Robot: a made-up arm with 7 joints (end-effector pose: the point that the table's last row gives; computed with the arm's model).
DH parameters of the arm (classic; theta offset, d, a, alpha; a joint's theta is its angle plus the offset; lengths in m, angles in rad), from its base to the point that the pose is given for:
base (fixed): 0 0 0 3.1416
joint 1: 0 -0.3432 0 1.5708
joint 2: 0 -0.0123 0 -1.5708
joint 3: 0 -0.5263 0 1.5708
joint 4: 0 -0.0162 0 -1.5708
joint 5: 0 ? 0 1.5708
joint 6: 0 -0.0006 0 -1.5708
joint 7: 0 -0.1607 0 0
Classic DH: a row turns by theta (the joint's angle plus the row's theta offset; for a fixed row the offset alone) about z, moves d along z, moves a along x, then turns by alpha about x.
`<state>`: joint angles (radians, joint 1 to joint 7).
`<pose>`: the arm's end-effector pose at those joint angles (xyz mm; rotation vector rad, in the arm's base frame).
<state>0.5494 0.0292 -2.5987 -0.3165 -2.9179 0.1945 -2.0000</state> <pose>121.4 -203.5 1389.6 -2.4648 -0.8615 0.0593</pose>
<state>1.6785 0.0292 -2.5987 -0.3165 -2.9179 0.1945 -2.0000</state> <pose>-132.1 -196.7 1389.6 -2.5817 0.5998 -0.3340</pose>
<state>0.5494 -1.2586 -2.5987 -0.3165 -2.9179 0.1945 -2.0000</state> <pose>-864.5 400.1 836.8 2.2500 1.0454 0.9556</pose>
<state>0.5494 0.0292 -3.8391 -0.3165 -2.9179 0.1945 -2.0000</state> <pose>220.1 12.2 1390.5 -1.5360 -2.1981 0.4371</pose>
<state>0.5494 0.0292 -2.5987 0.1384 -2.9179 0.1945 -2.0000</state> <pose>6.4 19.4 1432.0 -2.8837 -1.0299 -0.0265</pose>
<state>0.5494 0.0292 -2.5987 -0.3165 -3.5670 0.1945 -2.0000</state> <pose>138.2 -193.1 1389.9 -2.0465 -1.6270 -0.0053</pose>
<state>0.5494 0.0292 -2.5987 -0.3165 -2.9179 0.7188 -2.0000</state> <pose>131.8 -261.6 1330.9 -1.9824 -0.6623 -0.0050</pose>
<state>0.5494 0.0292 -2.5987 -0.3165 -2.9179 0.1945 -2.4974</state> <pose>121.4 -203.5 1389.6 -2.1799 -1.4437 -0.1171</pose>
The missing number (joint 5, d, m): -0.4055
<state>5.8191 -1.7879 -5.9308 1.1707 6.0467 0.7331 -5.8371</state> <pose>-566.3 -490.7 689.9 -2.9629 -0.4421 0.2286</pose>
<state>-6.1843 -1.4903 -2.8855 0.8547 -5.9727 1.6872 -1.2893</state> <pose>-674.5 217.9 35.8 1.0231 -0.4835 -1.2794</pose>
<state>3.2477 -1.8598 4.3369 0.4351 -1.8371 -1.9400 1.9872</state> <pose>786.3 -301.6 187.2 -0.5766 2.7385 0.4715</pose>
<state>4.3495 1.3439 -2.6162 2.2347 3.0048 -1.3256 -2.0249</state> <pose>-130.9 32.9 590.3 -1.1709 0.8340 2.3576</pose>
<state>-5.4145 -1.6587 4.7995 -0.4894 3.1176 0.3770 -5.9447</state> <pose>-883.8 540.6 246.2 -0.9127 1.2421 -1.0208</pose>
